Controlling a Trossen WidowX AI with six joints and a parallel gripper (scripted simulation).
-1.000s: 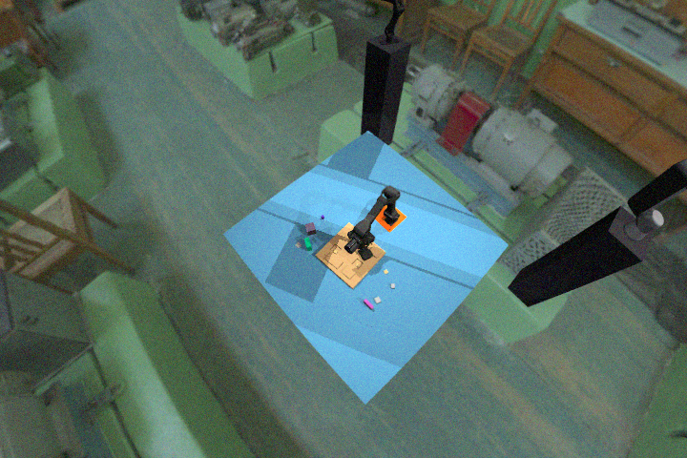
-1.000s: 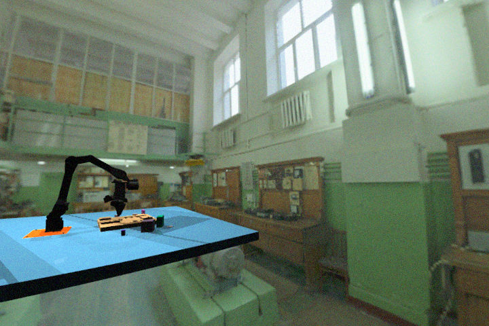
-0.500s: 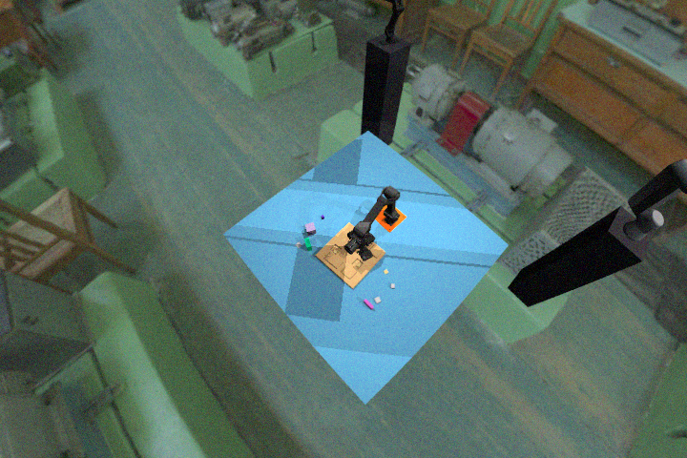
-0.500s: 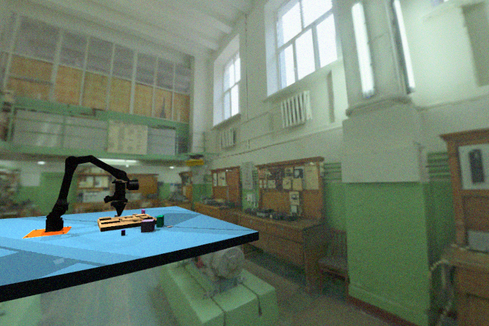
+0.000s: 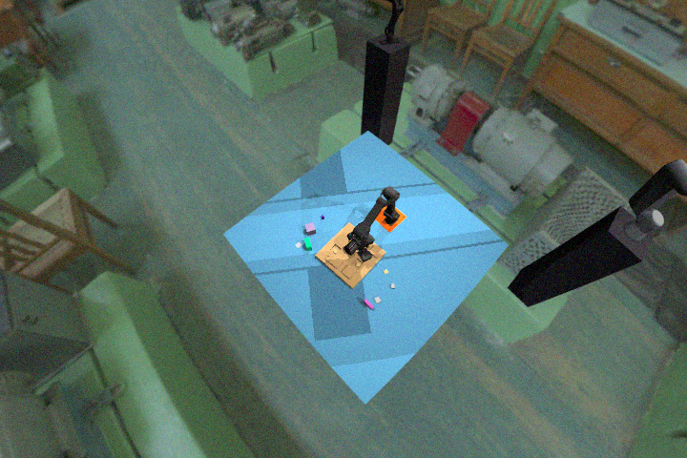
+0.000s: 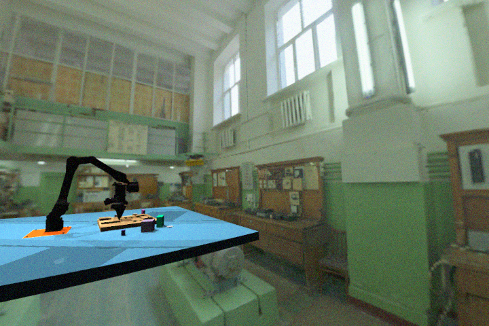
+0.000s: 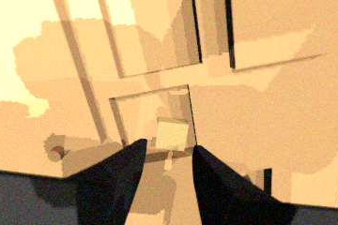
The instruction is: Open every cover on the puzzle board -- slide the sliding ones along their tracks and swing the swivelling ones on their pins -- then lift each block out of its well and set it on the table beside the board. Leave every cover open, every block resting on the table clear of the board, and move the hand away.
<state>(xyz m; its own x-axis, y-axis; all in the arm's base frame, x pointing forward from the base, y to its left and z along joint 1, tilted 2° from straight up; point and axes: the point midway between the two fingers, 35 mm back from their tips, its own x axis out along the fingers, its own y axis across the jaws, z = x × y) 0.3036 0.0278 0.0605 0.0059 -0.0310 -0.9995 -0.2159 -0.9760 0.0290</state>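
My gripper tip is 30 mm short of the tan puzzle board, 10 mm to the left of it and 10 mm above it. Also, from my gripper tip: magenta block (260 mm to the left, 170 mm ahead, 10 mm below); then small purple piece (320 mm to the right, 20 mm below); then green block (230 mm to the right, 190 mm ahead).
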